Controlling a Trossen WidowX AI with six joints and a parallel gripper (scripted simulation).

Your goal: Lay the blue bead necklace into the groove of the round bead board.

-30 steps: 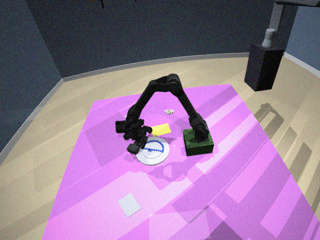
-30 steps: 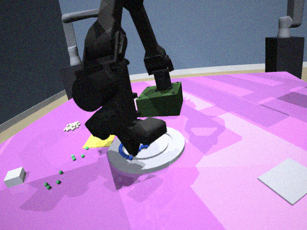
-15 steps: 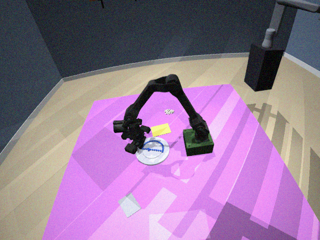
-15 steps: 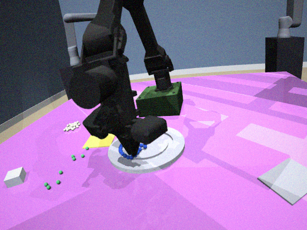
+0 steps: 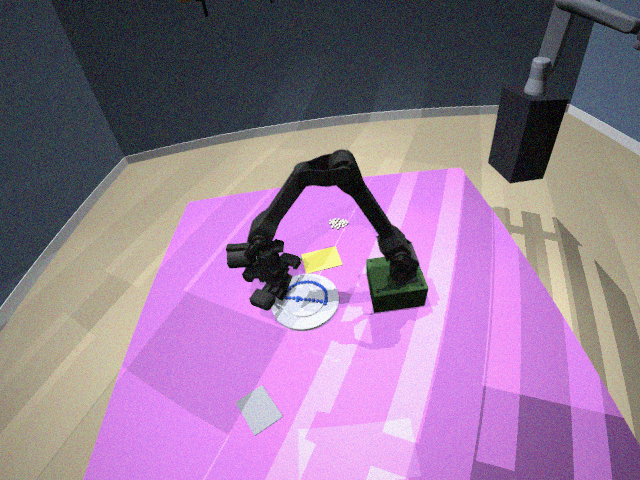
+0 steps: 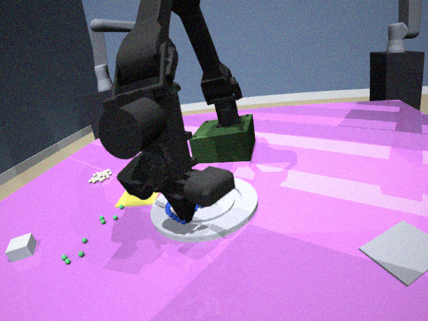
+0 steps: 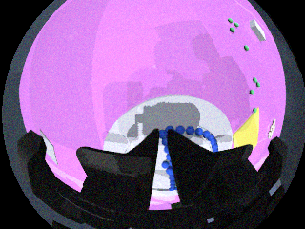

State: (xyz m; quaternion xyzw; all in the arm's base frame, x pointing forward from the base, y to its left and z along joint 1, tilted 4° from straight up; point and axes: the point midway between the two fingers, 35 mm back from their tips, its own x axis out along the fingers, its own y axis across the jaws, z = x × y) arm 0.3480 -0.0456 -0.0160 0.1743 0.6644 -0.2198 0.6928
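Right now the round white bead board is 6 cm behind my gripper tip, 1 cm to the left of it and 1 cm below it. Also, from my gripper tip: yellow sheet 14 cm to the right, 13 cm behind, 2 cm below; grey tile 32 cm to the left, 8 cm ahead, 2 cm below; cube 31 cm to the right, 8 cm ahead.
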